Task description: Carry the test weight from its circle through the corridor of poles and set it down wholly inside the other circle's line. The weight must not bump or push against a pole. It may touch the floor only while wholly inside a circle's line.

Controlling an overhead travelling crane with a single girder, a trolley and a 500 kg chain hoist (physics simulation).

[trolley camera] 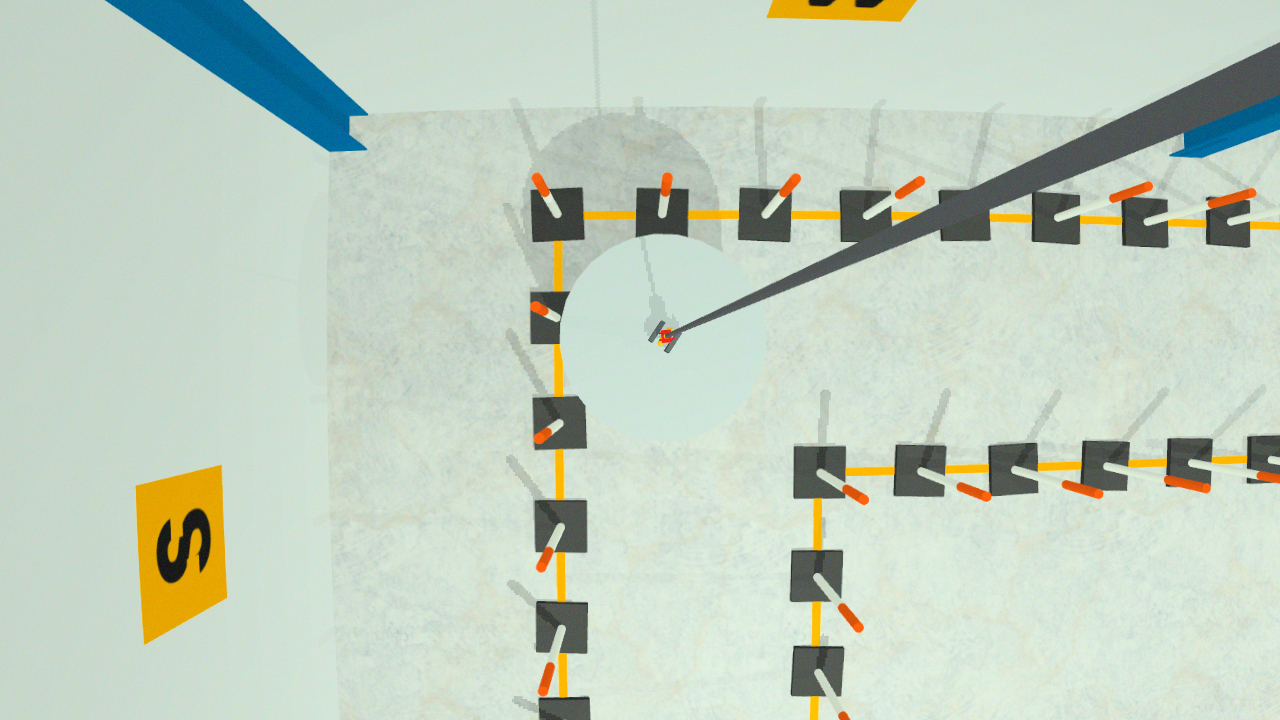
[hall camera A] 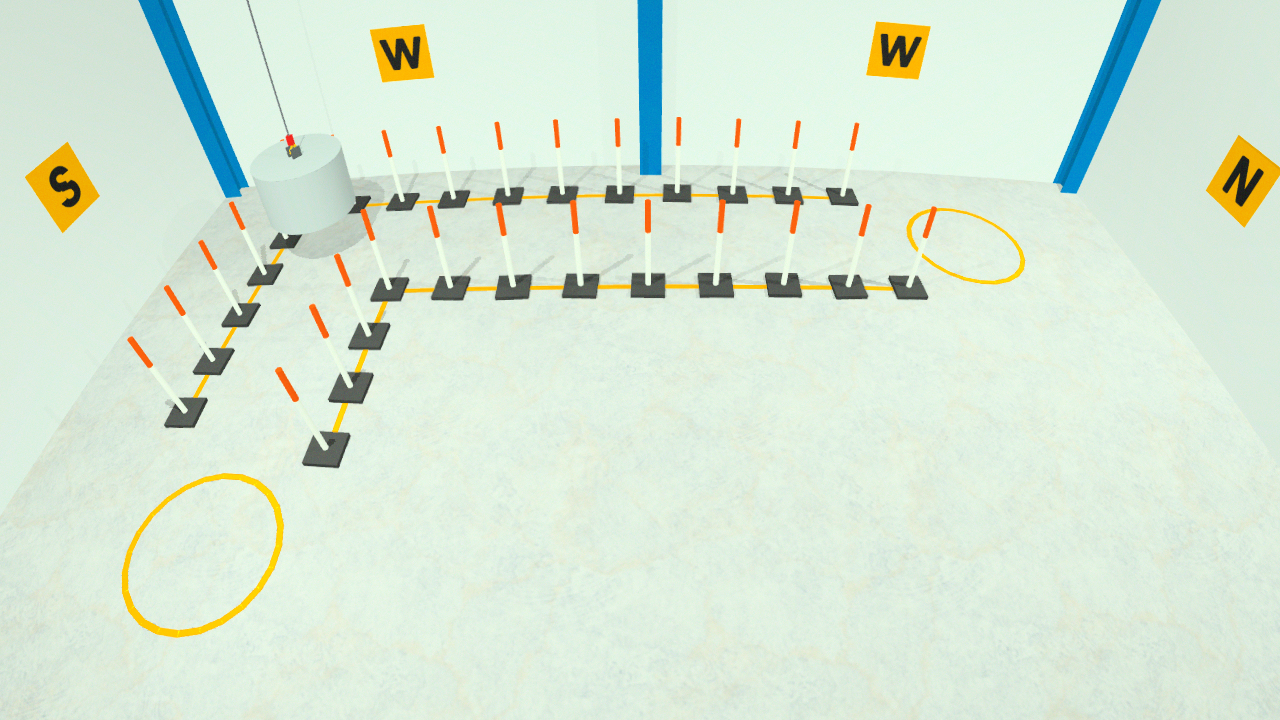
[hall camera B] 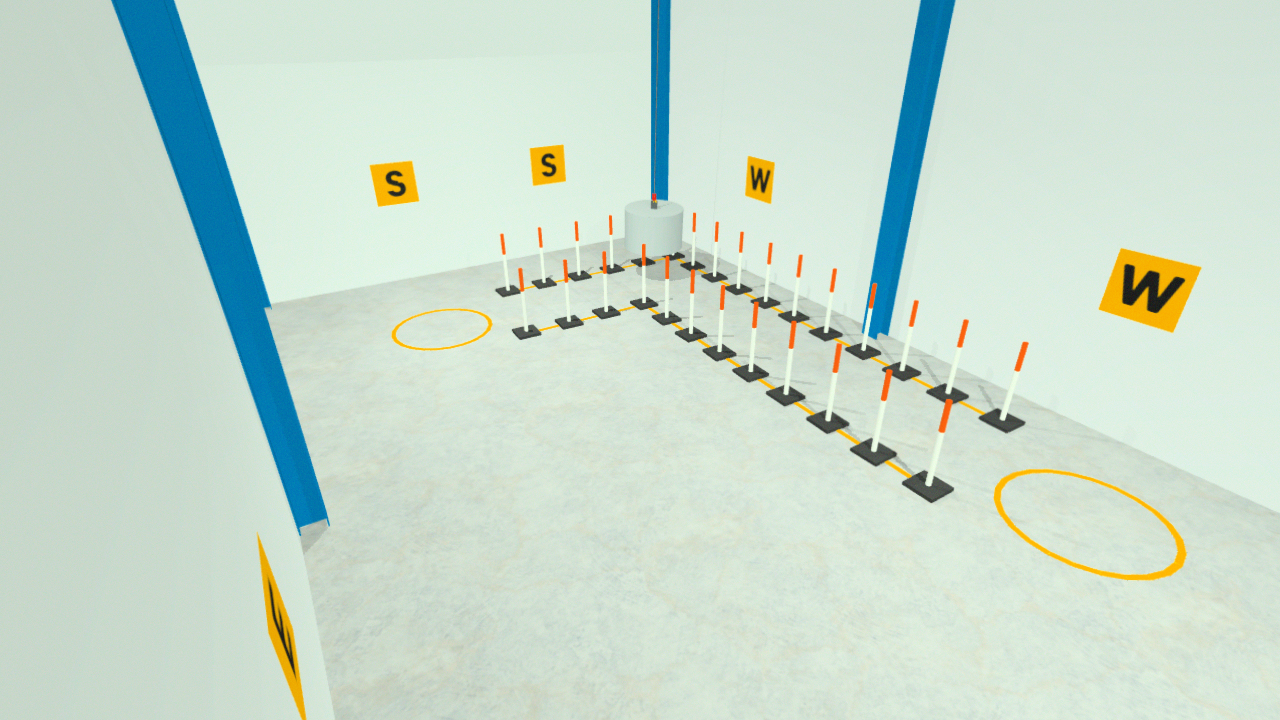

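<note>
The grey test weight (hall camera A: 304,192) (hall camera B: 653,231) (trolley camera: 626,385) hangs upright above the floor at the corridor's bend, its shadow below. My gripper, the hook (hall camera A: 290,145) (hall camera B: 654,201) (trolley camera: 665,336), is shut on its top fitting. In the trolley view the weight's left edge overlaps the base of an outer-row pole (trolley camera: 546,312) and reaches the yellow line; any gap to the pole is hard to tell. The inner corner pole (trolley camera: 836,482) stands apart, at the lower right. One yellow circle (hall camera A: 125,555) (hall camera B: 392,330) lies at the south end, the other circle (hall camera A: 944,209) (hall camera B: 1184,553) at the north end.
The outer corner pole (trolley camera: 545,196) stands up and left of the weight in the trolley view. The west outer row (hall camera A: 558,170) and the inner row (hall camera A: 648,255) run north. Two shorter rows run to the south circle. Blue columns (hall camera A: 649,89) stand along the west wall.
</note>
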